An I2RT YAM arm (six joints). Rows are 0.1 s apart.
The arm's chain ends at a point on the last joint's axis. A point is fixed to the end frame.
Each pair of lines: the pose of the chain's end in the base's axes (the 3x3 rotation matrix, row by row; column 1 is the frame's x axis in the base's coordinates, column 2 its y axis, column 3 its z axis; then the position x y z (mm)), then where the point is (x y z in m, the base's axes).
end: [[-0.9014 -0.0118 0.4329], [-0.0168 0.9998 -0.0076], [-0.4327 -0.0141 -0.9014]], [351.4 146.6 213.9]
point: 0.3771 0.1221 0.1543
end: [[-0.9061 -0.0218 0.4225], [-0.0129 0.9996 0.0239], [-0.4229 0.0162 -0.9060]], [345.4 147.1 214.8]
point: 0.3707 0.1246 0.1543
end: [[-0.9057 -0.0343 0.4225], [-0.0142 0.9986 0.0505], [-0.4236 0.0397 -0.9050]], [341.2 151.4 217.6]
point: 0.3668 0.1307 0.1566
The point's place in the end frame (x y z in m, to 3 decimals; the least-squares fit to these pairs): 0.003 -0.024 0.065
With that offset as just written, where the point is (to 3 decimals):
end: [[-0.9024 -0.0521 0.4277], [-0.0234 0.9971 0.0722], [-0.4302 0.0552 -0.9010]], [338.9 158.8 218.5]
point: 0.365 0.139 0.157
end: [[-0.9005 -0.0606 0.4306], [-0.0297 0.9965 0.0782], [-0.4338 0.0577 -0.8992]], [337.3 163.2 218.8]
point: 0.364 0.144 0.158
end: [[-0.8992 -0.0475 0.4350], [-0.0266 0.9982 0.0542], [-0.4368 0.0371 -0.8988]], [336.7 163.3 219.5]
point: 0.363 0.143 0.159
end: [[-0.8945 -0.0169 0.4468], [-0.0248 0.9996 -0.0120], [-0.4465 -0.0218 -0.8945]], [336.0 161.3 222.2]
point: 0.363 0.136 0.163
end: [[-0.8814 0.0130 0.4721], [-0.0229 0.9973 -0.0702], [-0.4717 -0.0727 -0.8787]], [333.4 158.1 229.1]
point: 0.361 0.130 0.172
